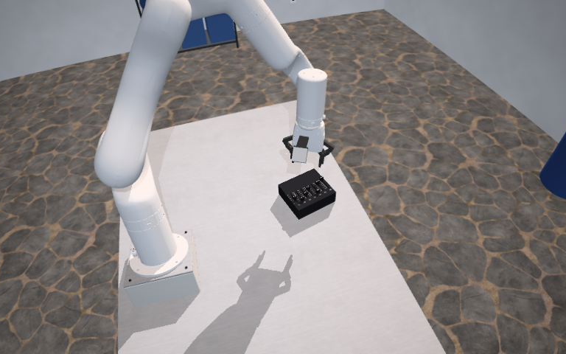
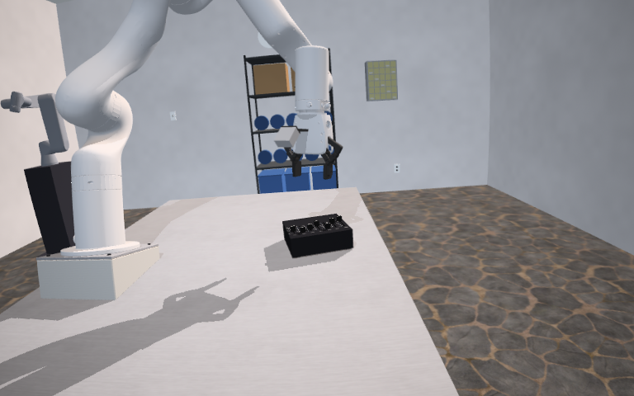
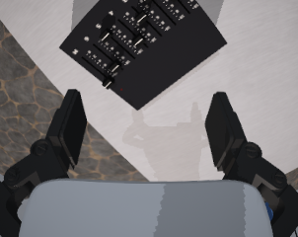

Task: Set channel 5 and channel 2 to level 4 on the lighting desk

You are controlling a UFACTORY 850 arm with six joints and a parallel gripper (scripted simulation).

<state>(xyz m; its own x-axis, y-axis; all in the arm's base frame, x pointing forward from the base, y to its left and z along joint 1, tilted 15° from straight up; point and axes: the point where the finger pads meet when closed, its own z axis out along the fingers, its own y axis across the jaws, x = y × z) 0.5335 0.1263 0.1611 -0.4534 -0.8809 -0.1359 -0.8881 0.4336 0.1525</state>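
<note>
Now: hand 13 cm above the channel 2 fader cap, 5 cm to the left of it and 3 cm past it. Round my hand: channel 3 fader cap: 13 cm below, 3 cm to the right, 1 cm behind; then channel 5 fader cap: 13 cm below, 3 cm to the right, 3 cm ahead; then channel 4 cap: 13 cm below, 1 cm to the right.
</note>
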